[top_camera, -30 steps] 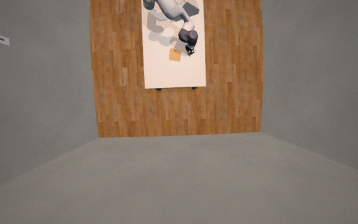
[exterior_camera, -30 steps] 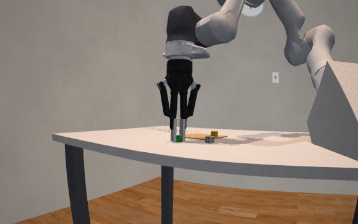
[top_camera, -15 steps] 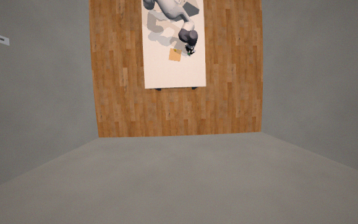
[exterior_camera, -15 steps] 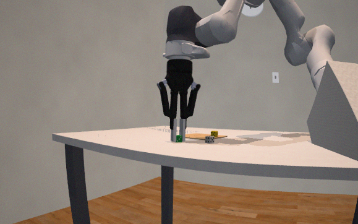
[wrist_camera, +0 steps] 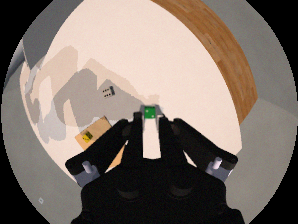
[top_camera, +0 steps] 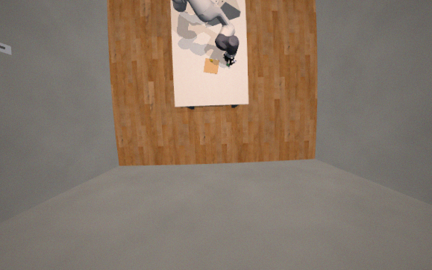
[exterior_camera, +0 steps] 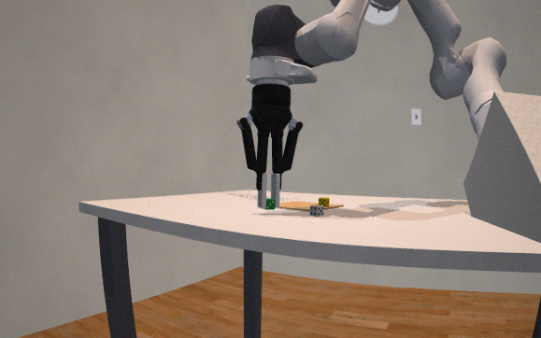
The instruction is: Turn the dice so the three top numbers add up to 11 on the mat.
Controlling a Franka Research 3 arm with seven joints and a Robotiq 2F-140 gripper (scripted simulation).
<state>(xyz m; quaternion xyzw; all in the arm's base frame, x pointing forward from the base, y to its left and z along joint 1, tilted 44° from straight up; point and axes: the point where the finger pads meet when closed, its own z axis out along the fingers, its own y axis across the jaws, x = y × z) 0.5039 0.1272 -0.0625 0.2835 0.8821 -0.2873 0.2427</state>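
Right now my hand is 90 mm past the white die, 40 mm to the left of it and 40 mm above it. The rest, counted from my hand: yellow die 60 mm behind, 160 mm to the right, 30 mm below; then green die 30 mm below; then tan mat 10 mm behind, 170 mm to the right, 40 mm below.
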